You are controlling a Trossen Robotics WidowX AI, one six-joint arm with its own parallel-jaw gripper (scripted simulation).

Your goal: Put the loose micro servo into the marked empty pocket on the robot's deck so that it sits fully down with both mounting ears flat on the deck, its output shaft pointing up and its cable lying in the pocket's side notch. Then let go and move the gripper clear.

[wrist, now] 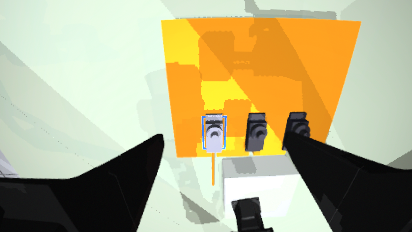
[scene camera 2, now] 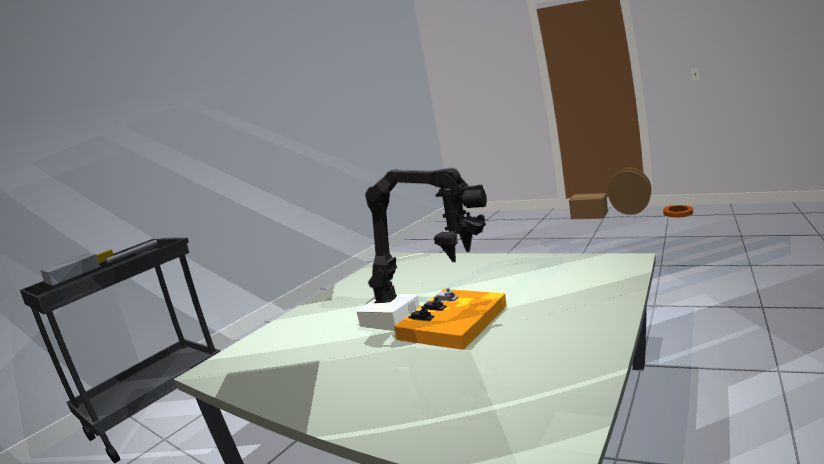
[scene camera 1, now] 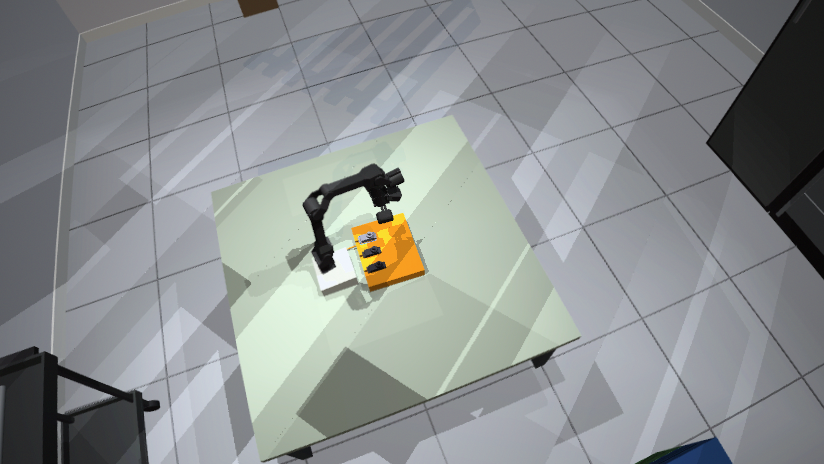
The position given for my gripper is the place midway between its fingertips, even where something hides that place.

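Note:
My gripper (scene camera 2: 461, 257), (wrist: 225, 138): open, holding nothing. Orange deck (scene camera 2: 464, 319), (wrist: 235, 66), (scene camera 1: 394, 238) in sight. Grey micro servo (wrist: 214, 125) in sight too.

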